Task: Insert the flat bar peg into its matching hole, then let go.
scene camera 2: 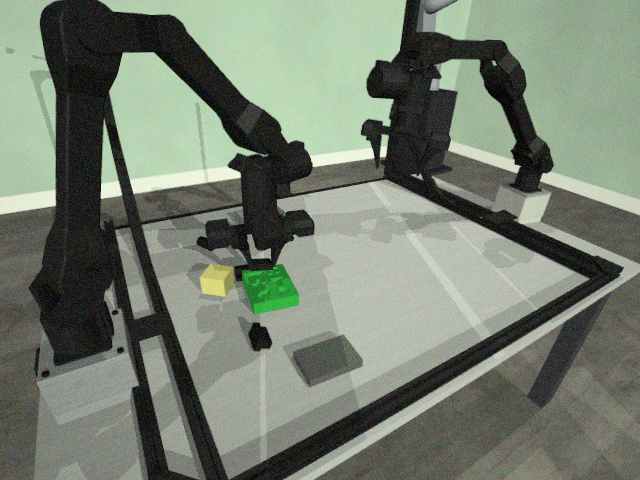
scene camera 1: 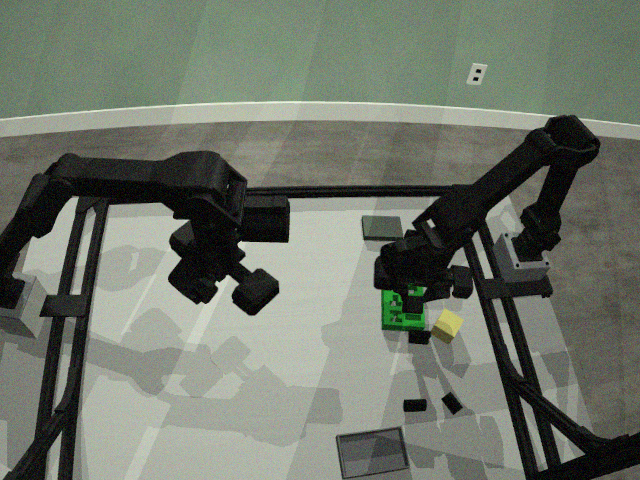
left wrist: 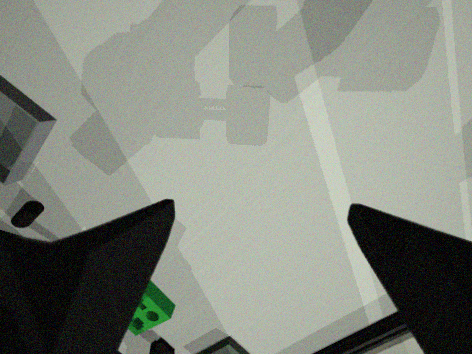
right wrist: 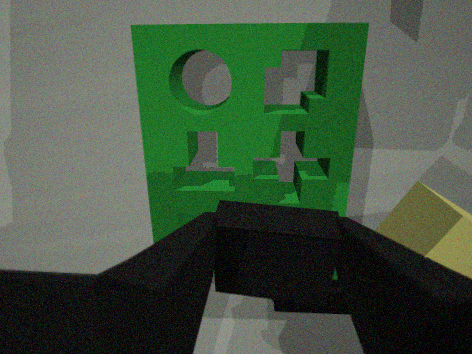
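Note:
The flat bar peg (scene camera 1: pixel 412 303) (scene camera 2: pixel 258 264) (right wrist: pixel 277 250) is black and lies crosswise between the fingers of my right gripper (right wrist: pixel 274 227), which is shut on it. The peg is over the green hole board (scene camera 1: pixel 386 310) (scene camera 2: pixel 276 304) (left wrist: pixel 165 300) (right wrist: pixel 247 125), at the board's far edge in scene camera 2. I cannot tell whether peg and board touch. Round, stepped, T-shaped and cross-shaped holes show in the right wrist view; the part of the board under the peg is hidden. My left gripper (left wrist: pixel 260 209) (scene camera 2: pixel 402 167) is open and empty, high above the table.
A yellow block (scene camera 1: pixel 447 326) (scene camera 2: pixel 217 280) (right wrist: pixel 425 220) stands beside the board. A black piece (scene camera 1: pixel 419 337) lies close to the board's edge. More black pieces (scene camera 1: pixel 415 405) (scene camera 2: pixel 260 336) lie around. A shallow tray (scene camera 1: pixel 339 457) and a flat grey box (scene camera 1: pixel 381 228) (scene camera 2: pixel 328 360) lie on the table.

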